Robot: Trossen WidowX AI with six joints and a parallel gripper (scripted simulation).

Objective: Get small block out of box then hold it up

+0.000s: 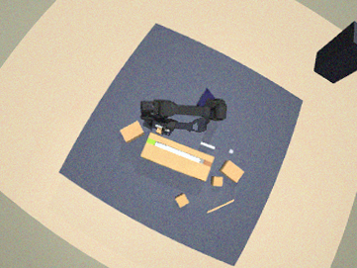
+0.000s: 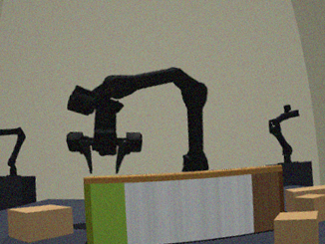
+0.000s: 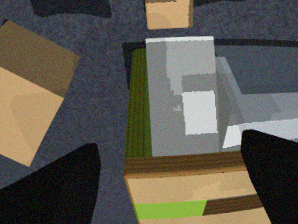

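The tan block is 12 cm below my gripper tip, 2 cm behind it and 1 cm to the left of it. Round my gripper tip: thin wooden stick (55 cm to the left, 25 cm ahead, 13 cm below); long tan box (17 cm to the left, 7 cm below, 5 cm ahead).
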